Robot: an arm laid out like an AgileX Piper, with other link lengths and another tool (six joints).
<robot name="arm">
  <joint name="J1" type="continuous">
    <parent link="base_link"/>
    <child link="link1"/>
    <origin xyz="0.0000 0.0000 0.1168"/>
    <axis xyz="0 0 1"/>
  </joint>
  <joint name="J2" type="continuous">
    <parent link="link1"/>
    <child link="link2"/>
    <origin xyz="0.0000 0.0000 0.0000"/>
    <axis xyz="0 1 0"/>
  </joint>
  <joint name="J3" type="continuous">
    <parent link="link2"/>
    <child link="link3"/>
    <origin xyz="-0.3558 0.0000 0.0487"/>
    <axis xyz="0 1 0"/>
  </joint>
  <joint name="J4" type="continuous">
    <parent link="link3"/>
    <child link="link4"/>
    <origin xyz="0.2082 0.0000 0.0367"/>
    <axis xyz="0.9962 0 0.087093"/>
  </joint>
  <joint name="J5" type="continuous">
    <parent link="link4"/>
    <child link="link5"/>
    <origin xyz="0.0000 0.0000 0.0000"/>
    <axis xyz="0 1 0"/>
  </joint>
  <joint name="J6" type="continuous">
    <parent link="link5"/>
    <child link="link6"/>
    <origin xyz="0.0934 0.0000 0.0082"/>
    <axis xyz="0.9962 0 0.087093"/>
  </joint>
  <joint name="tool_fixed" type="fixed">
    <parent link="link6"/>
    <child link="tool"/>
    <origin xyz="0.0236 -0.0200 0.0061" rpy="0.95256 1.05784 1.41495"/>
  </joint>
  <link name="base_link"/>
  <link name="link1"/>
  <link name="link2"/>
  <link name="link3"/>
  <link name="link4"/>
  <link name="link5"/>
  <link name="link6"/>
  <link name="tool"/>
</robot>
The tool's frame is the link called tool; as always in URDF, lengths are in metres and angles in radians. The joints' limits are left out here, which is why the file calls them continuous.
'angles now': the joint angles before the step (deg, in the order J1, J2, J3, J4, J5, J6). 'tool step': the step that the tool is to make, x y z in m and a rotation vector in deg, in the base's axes. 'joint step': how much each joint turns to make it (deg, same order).
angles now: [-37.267 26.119 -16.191 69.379 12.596 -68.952]
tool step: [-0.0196 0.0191 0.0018 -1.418 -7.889 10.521]
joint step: [9.557 -7.929 0.008 2.413 1.142 0.622]
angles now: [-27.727 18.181 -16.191 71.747 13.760 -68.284]
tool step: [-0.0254 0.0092 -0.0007 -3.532 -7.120 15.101]
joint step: [14.483 -7.724 0.002 0.776 0.649 -1.554]
